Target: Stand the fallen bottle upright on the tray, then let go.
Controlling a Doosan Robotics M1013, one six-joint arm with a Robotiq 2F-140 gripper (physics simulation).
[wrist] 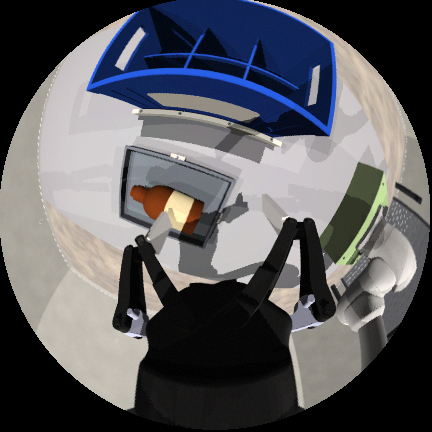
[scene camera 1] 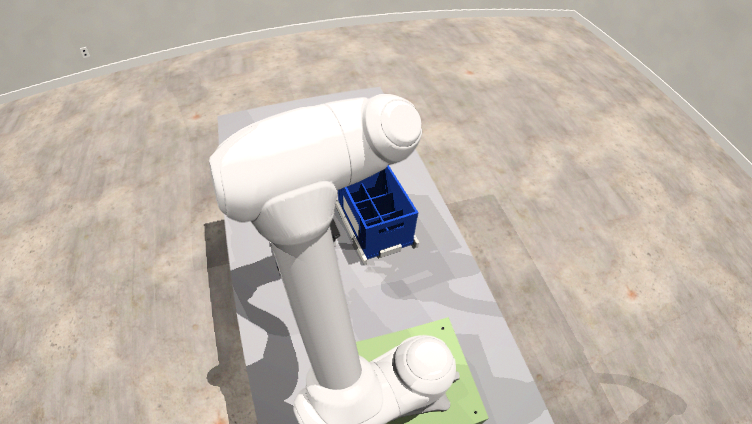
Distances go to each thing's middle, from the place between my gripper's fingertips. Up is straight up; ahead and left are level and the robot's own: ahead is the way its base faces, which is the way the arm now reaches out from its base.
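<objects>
From my hand, the brown bottle [wrist: 183, 210] is 70 mm to the left and 80 mm ahead, and it's 70 mm below. The pale rail [wrist: 145, 111] is 120 mm to the right of my hand and 80 mm ahead of it, and 100 mm below.
</objects>
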